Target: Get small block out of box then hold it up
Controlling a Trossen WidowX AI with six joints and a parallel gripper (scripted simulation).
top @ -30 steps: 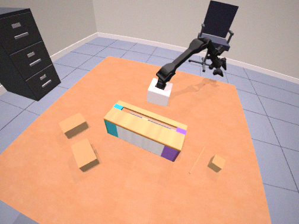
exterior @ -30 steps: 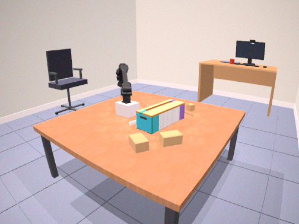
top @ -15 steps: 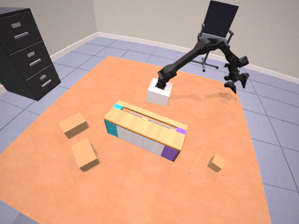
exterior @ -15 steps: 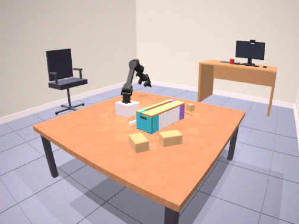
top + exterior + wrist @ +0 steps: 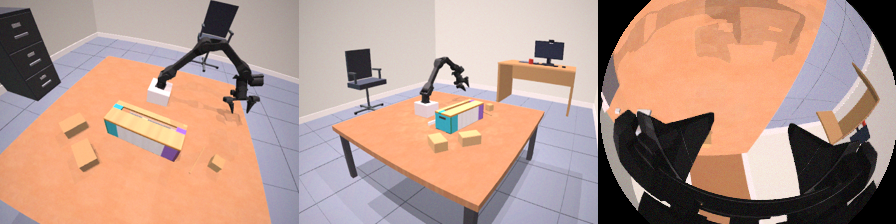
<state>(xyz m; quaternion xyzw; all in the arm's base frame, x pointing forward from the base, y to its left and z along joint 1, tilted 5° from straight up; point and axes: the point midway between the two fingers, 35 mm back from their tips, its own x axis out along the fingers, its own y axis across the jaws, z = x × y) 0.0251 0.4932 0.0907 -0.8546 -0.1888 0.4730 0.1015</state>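
Right now the pale block is 280 mm ahead of my gripper tip, 490 mm to the right of it and 40 mm below it. The rest, counted from my gripper tip: thin stick (310 mm ahead, 170 mm to the right, 120 mm below); then box (270 mm ahead, 470 mm to the right, 60 mm below).
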